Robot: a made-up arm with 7 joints. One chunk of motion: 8 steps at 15 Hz.
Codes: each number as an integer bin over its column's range. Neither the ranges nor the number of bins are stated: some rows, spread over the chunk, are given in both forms.
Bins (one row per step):
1: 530 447 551 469 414 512 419
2: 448 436 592 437 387 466 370
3: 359 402 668 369 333 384 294
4: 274 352 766 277 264 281 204
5: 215 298 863 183 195 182 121
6: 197 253 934 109 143 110 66
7: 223 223 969 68 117 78 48
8: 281 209 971 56 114 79 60
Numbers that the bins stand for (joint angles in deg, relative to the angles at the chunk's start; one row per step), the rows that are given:
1: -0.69 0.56 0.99 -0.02 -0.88 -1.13 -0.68
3: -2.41 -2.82 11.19 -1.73 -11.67 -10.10 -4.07
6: -4.03 -14.01 34.37 -6.17 -36.97 -29.32 -10.23
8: -3.19 -17.31 37.59 -7.07 -40.83 -31.49 -10.40
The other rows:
2: -1.51 -0.26 4.57 -0.57 -4.48 -4.35 -2.01
4: -3.26 -6.57 19.73 -3.30 -20.86 -17.33 -6.50
5: -3.85 -10.63 28.18 -4.90 -30.05 -24.27 -8.75
7: -3.77 -16.26 37.42 -6.87 -40.43 -31.56 -10.72

